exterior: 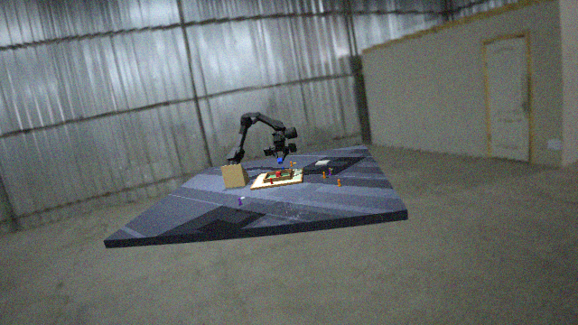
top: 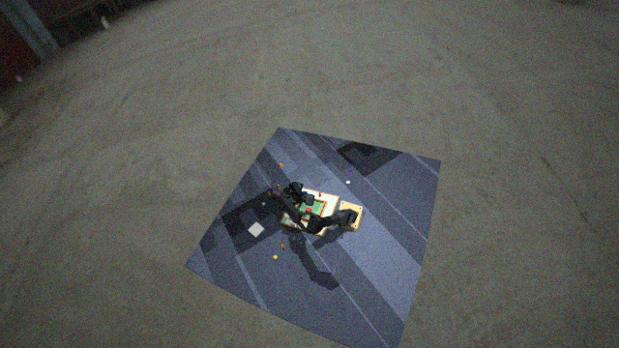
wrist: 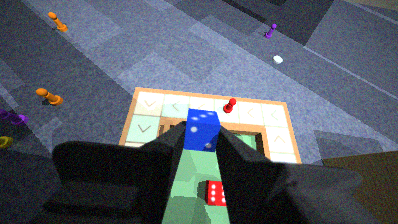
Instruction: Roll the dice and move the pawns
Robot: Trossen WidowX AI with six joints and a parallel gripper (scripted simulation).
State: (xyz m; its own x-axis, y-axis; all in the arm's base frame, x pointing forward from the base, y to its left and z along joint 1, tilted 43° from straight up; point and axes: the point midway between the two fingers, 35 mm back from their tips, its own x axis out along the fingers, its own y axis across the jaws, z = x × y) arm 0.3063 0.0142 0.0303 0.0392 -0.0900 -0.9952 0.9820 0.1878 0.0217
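Right now the red pawn is 40 mm behind my gripper tip, 80 mm to the right of it and 90 mm below it. Also, from my gripper tip: green tray 40 mm behind, 40 mm to the left, 110 mm below; white tile 180 mm ahead, 310 mm to the left, 110 mm below.
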